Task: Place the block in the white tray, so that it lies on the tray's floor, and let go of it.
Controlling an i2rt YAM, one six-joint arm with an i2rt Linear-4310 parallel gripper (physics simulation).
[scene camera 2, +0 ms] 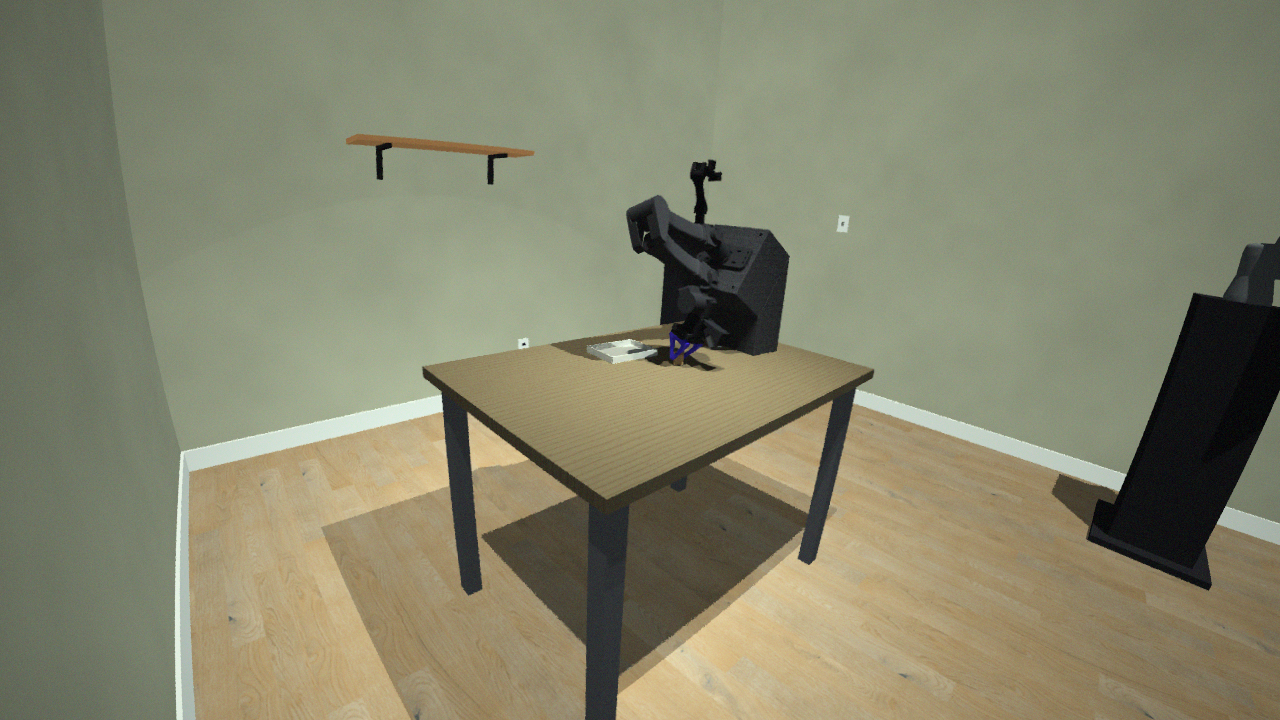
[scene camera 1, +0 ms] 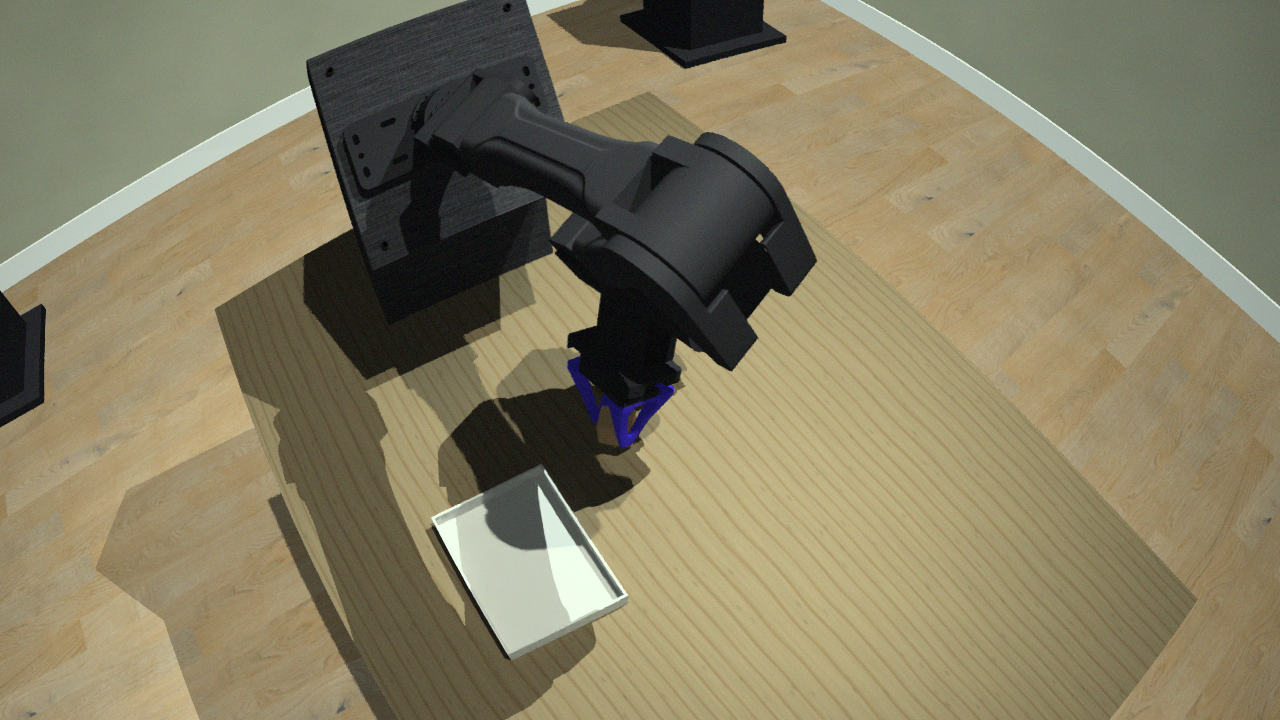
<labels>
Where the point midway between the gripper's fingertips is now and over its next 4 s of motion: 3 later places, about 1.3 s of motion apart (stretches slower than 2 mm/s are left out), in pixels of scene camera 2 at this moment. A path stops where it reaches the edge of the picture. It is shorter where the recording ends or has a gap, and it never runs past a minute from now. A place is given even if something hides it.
My gripper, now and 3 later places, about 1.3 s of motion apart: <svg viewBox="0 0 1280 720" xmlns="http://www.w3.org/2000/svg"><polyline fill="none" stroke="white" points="676,359 681,326 622,308 617,335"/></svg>
</labels>
